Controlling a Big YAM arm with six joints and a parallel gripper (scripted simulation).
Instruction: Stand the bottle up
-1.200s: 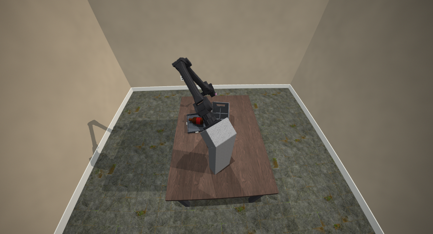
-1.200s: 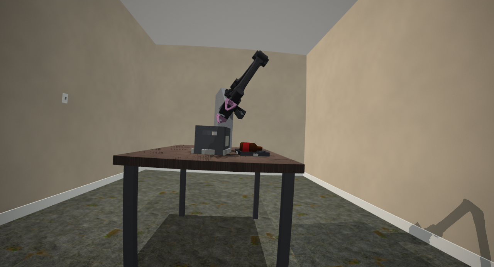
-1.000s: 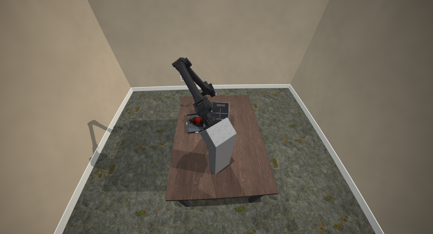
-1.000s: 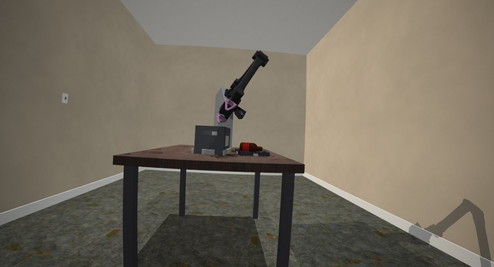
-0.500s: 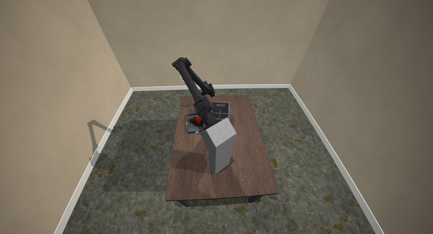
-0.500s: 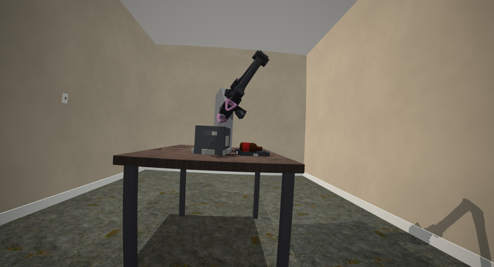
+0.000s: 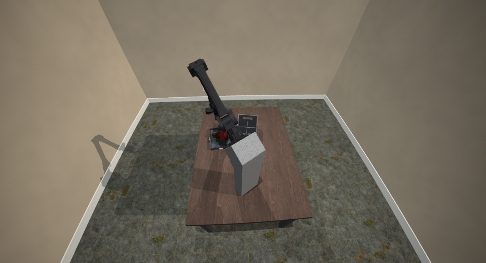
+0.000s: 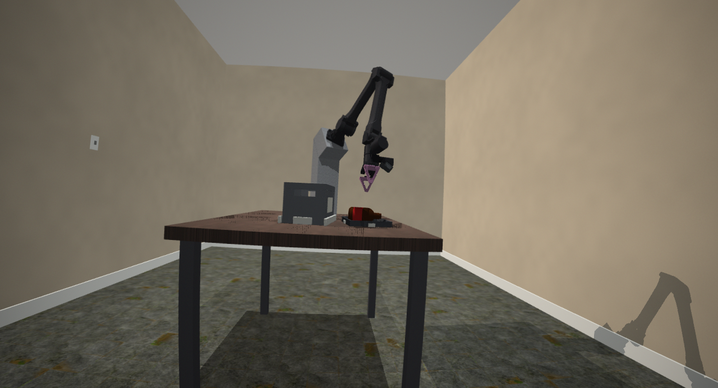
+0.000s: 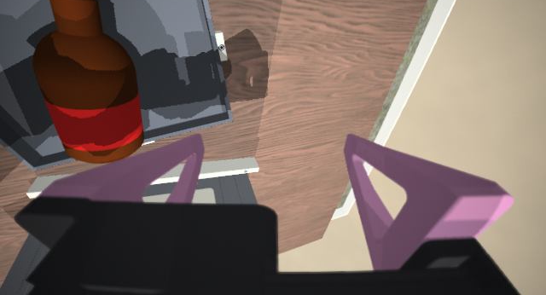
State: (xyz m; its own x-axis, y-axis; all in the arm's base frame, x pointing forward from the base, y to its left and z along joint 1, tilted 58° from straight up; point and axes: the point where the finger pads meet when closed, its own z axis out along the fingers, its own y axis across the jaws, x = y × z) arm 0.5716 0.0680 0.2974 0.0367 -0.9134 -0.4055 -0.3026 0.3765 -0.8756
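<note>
My hand is 13 cm past the brown bottle, 1 cm to the left of it and 13 cm above it. Also, from my hand: dark grey tray 14 cm behind, 1 cm to the right, 16 cm below; dark crate 10 cm behind, 27 cm to the right, 9 cm below.
</note>
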